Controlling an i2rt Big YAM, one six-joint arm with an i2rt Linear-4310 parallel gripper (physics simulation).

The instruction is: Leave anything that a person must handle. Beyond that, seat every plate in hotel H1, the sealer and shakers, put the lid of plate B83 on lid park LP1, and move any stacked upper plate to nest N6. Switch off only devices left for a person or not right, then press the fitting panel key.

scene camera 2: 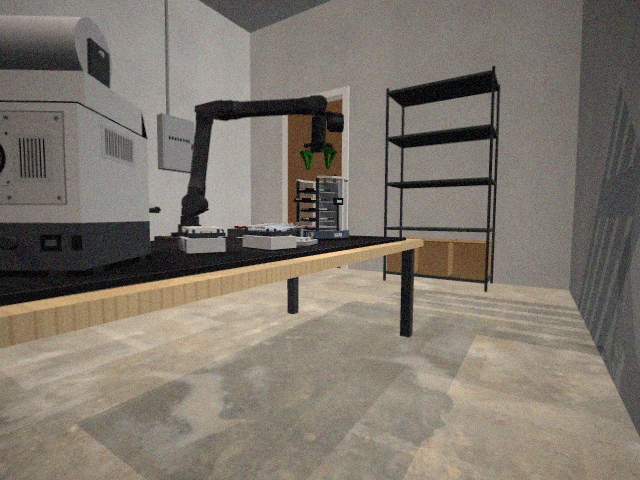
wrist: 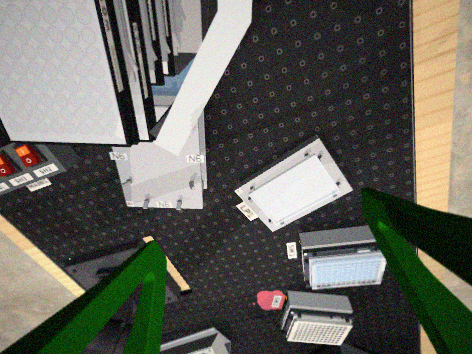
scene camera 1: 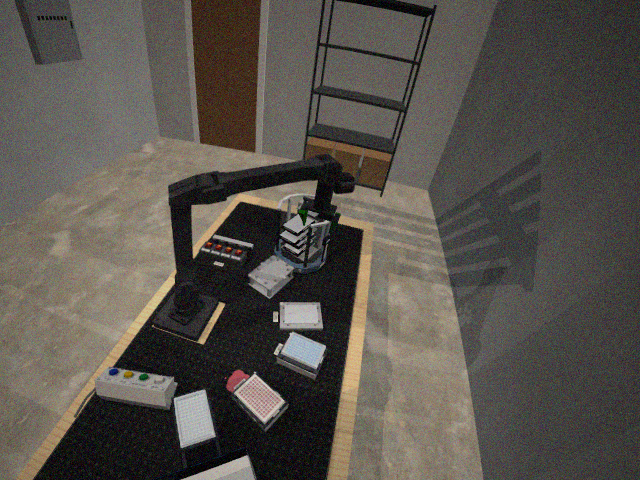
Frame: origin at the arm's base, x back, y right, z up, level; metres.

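Seen in the pictures: gripper, between the fingertips: (scene camera 2: 317, 169) (wrist: 254, 225) (scene camera 1: 316, 228); arm's base, origin of its link: (scene camera 1: 187, 310).
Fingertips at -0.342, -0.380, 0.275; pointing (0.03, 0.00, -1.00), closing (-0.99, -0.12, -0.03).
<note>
Pixels of each thing's top centre, then the offset from my fingertips to it, as dx, dy, dz. "*": a spot on its surface instead.
- top plate, centre of its top: (wrist: 33, 43) (scene camera 1: 298, 222) (scene camera 2: 313, 189) +0.107, -0.089, -0.070
- Nest N6, centre of its top: (wrist: 154, 168) (scene camera 1: 271, 268) (scene camera 2: 281, 222) +0.143, +0.073, -0.218
- white lid, centre of its top: (wrist: 294, 193) (scene camera 1: 301, 313) -0.047, +0.186, -0.269
- lid park LP1, centre of its top: (wrist: 294, 194) (scene camera 1: 301, 313) -0.047, +0.186, -0.267
- light blue plate, centre of its top: (wrist: 348, 276) (scene camera 2: 270, 223) (scene camera 1: 304, 348) -0.123, +0.344, -0.216
- shaker SH1, a spot on its surface: (wrist: 335, 238) * -0.115, +0.300, -0.266
- pink-welled plate, centre of its top: (wrist: 318, 333) (scene camera 2: 201, 226) (scene camera 1: 259, 396) -0.068, +0.546, -0.224
- shaker SH2, a spot on its surface: (wrist: 320, 301) * -0.084, +0.499, -0.270
- white plate, centre of its top: (scene camera 1: 192, 416) +0.045, +0.688, -0.160
- sealer, centre of its top: (scene camera 2: 57, 24) -0.145, +0.869, +0.162
- red patch, a spot on its surface: (wrist: 269, 300) (scene camera 1: 236, 382) * +0.032, +0.518, -0.295
- button panel, centre of its top: (scene camera 1: 130, 380) +0.283, +0.694, -0.210
- switch strip, a spot on its surface: (wrist: 30, 165) * +0.335, +0.048, -0.241
- pale hotel rail, a spot on its surface: (wrist: 200, 75) * +0.011, -0.064, -0.020
My gripper (scene camera 1: 319, 219) (scene camera 2: 318, 166) (wrist: 254, 225) is open and empty, above hotel H1 with its blue base (scene camera 1: 302, 266) (scene camera 2: 330, 234). Several plates sit stacked in the hotel; the top plate (scene camera 1: 298, 223) (wrist: 55, 75) is large in the wrist view. Nest N6 (scene camera 1: 271, 273) (wrist: 165, 175) is bare where it shows. A white lid (scene camera 1: 300, 313) (wrist: 295, 192) lies on lid park LP1 (scene camera 1: 300, 327) (wrist: 316, 145). A light blue plate (scene camera 1: 303, 350) (wrist: 347, 270) is on shaker SH1 (wrist: 335, 238). A pink-welled plate (scene camera 1: 260, 397) is on shaker SH2 (wrist: 320, 301). A white plate (scene camera 1: 193, 418) is at the sealer (scene camera 2: 103, 165).
A red patch (scene camera 1: 237, 379) (wrist: 269, 300) lies beside SH2. The button panel (scene camera 1: 135, 391) has blue, yellow, green and white keys. A switch strip (scene camera 1: 224, 250) (wrist: 30, 165) with lit red switches stands left of the hotel. A pale hotel rail (wrist: 200, 75) crosses the wrist view.
</note>
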